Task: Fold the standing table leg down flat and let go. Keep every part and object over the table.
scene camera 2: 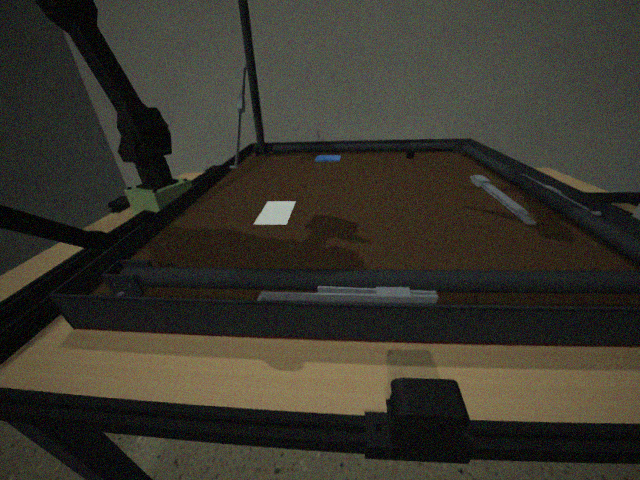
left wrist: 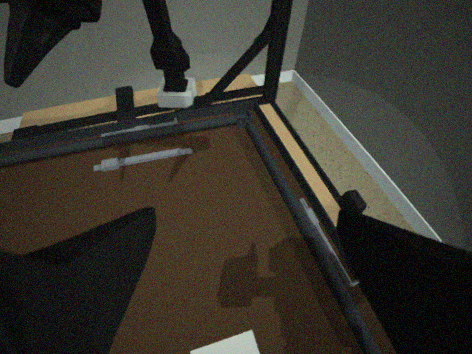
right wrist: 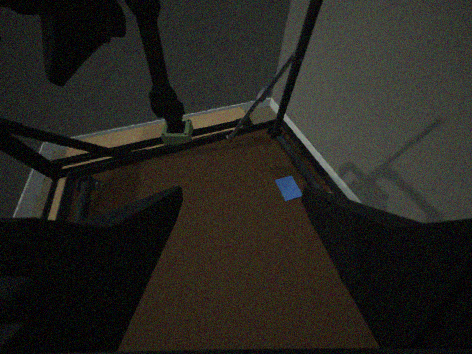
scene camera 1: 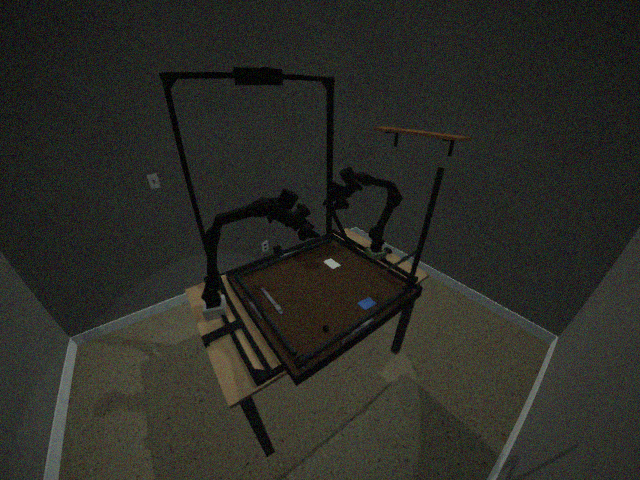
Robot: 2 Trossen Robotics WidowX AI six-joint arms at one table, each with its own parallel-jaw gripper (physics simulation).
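There's a brown table here, and it's the same spot on it that I'm seeing at (left wrist: 227,257) and at (scene camera 2: 359,224).
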